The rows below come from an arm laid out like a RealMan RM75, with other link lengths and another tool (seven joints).
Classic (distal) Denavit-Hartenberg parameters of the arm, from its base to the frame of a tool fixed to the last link. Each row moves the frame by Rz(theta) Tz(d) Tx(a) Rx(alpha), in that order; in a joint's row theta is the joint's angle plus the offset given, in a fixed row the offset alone. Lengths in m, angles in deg.
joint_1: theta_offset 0; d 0.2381; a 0; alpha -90
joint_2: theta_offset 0; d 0; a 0; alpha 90
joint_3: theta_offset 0; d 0.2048; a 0; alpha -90
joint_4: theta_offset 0; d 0; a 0; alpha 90
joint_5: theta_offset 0; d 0.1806; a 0; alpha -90
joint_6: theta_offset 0; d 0; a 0; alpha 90
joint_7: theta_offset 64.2; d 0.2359; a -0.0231; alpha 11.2
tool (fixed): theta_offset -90; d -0.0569; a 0; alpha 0
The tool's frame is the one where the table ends.
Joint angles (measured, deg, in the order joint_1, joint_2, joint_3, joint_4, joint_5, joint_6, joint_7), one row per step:
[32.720 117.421 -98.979 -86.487 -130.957 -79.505 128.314]
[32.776 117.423 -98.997 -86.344 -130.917 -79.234 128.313]
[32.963 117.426 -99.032 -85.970 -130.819 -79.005 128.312]
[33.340 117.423 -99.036 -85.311 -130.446 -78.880 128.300]
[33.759 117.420 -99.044 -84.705 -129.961 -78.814 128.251]
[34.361 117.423 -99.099 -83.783 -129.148 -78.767 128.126]
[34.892 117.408 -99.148 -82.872 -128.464 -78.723 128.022]
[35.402 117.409 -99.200 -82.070 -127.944 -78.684 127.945]
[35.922 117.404 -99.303 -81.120 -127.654 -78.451 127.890]
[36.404 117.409 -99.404 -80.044 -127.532 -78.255 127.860]
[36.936 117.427 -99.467 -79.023 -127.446 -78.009 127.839]
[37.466 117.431 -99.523 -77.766 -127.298 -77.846 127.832]
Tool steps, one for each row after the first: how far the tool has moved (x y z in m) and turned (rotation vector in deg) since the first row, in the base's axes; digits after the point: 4 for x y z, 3 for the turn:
[-0.0003 0.0006 -0.0002 0.134 0.127 -0.003]
[-0.0003 0.0012 -0.0008 0.122 0.182 -0.091]
[-0.0005 0.0015 -0.0020 -0.179 0.302 -0.314]
[-0.0013 0.0014 -0.0032 -0.579 0.493 -0.448]
[-0.0025 0.0008 -0.0053 -1.308 0.791 -0.649]
[-0.0030 0.0004 -0.0071 -1.939 0.976 -0.918]
[-0.0034 0.0002 -0.0087 -2.457 1.078 -1.110]
[-0.0031 0.0008 -0.0104 -2.761 1.011 -1.341]
[-0.0015 0.0015 -0.0123 -3.030 0.746 -1.723]
[-0.0005 0.0025 -0.0139 -3.201 0.525 -2.014]
[0.0016 0.0033 -0.0159 -3.507 0.210 -2.565]

